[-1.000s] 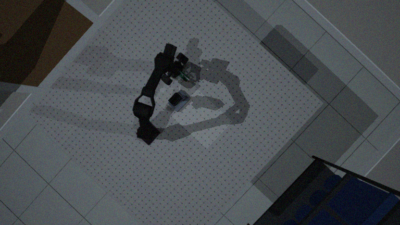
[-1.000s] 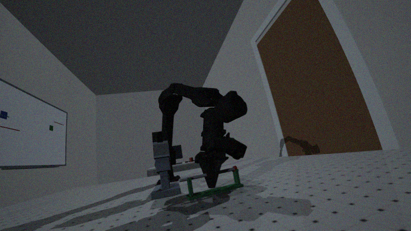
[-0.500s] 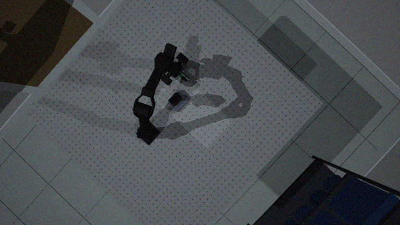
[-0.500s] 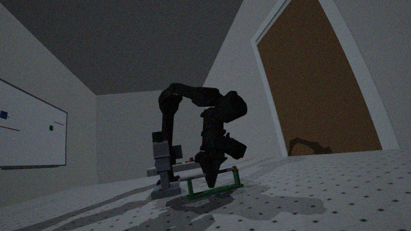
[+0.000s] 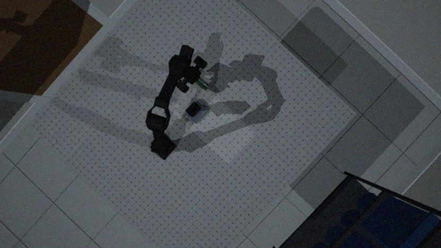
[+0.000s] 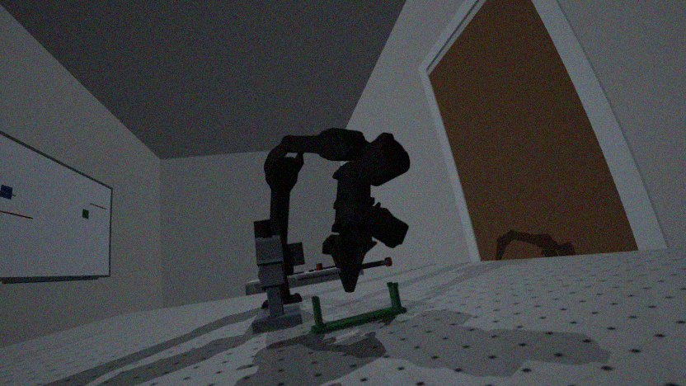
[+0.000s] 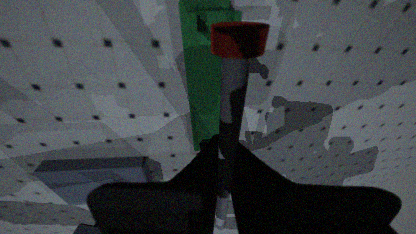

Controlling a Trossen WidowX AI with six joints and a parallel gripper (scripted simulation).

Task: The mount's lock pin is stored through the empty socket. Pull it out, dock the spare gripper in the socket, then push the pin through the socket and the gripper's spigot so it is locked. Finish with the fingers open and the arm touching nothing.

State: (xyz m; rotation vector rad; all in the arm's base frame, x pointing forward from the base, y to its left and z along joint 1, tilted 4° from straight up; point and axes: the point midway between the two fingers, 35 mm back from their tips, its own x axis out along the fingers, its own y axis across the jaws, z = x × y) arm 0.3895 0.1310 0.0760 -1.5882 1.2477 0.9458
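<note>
Right now the green rack is 20 mm below my gripper tip, 10 mm to the left of it and 10 mm behind it. Also, from my gripper tip: spare gripper 120 mm behind, 110 mm to the right, 80 mm above; then grey mount 120 mm behind, 110 mm to the right, 10 mm above.
</note>
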